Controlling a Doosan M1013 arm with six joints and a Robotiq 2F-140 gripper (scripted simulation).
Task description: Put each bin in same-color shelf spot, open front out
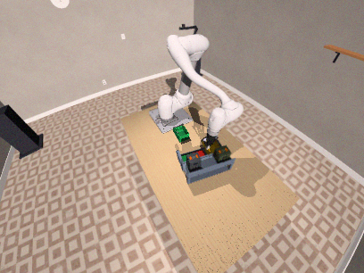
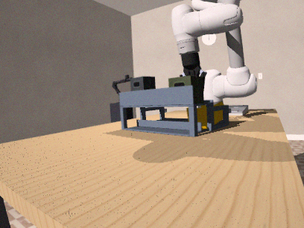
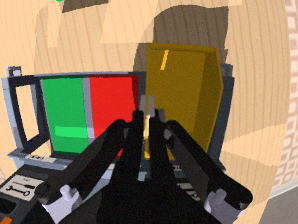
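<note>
The yellow bin lies 10 mm ahead of my hand, 50 mm to the left of it and 40 mm below it. Round my hand: dark box 70 mm ahead, 220 mm to the right, 70 mm above; then green bin 320 mm behind, 50 mm to the right, 60 mm below.
</note>
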